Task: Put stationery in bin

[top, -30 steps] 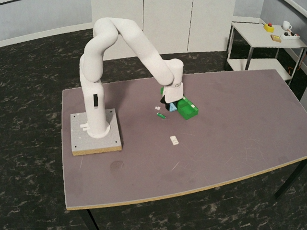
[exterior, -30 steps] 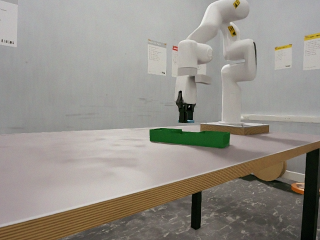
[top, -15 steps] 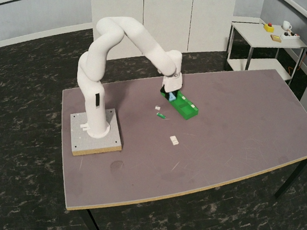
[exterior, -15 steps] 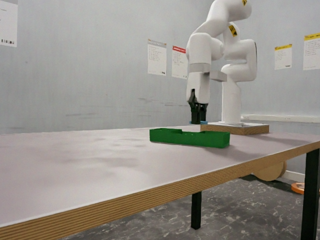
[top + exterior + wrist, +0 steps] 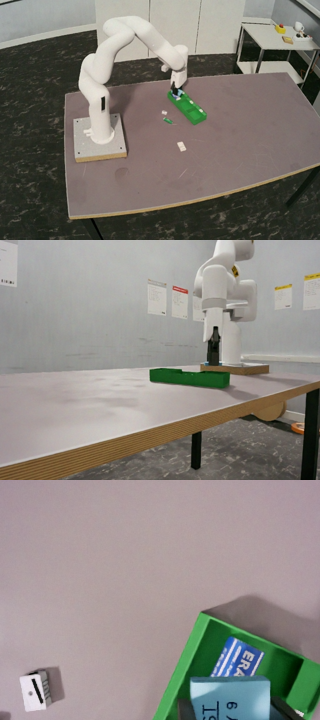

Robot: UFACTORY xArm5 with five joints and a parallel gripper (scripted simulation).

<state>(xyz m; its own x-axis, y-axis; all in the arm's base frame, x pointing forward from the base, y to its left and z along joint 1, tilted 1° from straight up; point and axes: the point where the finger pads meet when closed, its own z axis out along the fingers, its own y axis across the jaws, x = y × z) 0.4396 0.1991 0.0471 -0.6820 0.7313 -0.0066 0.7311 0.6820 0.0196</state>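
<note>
Right now the green marker is 150 mm to the right of my hand, 90 mm behind it and 70 mm below it. Also, from my hand: long green bin 70 mm to the right, 60 mm below, 40 mm ahead; then flat white piece 320 mm to the right, 80 mm below, 70 mm behind; then light blue block 20 mm below.
</note>
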